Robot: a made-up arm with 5 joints.
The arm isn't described. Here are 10 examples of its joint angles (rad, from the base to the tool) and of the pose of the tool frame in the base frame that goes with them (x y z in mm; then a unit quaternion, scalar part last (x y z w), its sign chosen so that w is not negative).
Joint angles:
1: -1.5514 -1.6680 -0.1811 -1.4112 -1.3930
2: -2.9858 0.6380 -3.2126 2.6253 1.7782
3: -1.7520 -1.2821 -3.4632 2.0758 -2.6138
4: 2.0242 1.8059 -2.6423 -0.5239 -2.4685
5: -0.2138 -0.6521 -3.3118 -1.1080 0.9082
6: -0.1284 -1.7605 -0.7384 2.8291 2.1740
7: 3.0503 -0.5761 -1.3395 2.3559 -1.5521
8: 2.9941 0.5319 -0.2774 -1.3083 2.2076
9: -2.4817 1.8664 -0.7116 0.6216 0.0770
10: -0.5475 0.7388 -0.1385 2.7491 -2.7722
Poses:
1: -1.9 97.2 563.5 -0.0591 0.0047 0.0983 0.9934
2: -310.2 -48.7 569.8 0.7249 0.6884 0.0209 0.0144
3: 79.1 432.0 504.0 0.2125 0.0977 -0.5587 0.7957
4: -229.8 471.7 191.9 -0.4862 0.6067 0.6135 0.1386
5: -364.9 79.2 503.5 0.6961 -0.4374 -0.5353 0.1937
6: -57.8 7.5 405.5 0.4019 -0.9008 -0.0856 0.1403
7: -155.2 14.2 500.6 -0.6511 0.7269 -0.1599 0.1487
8: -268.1 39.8 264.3 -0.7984 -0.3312 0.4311 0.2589
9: 112.3 87.1 26.5 -0.1813 0.6042 0.2795 0.7239
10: 8.6 -5.2 360.1 0.0459 0.0930 -0.0885 0.9907
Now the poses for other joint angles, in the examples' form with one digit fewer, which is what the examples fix.
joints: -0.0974 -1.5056 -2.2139 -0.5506 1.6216
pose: -508 50 511 0.349 -0.405 -0.611 0.583
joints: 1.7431 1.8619 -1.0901 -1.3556 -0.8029
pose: -33 192 -15 -0.281 -0.916 -0.257 0.130
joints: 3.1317 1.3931 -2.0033 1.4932 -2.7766
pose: -348 3 23 -0.888 0.168 -0.421 0.075
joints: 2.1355 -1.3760 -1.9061 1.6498 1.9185
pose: 88 -138 723 -0.681 -0.074 0.321 0.654
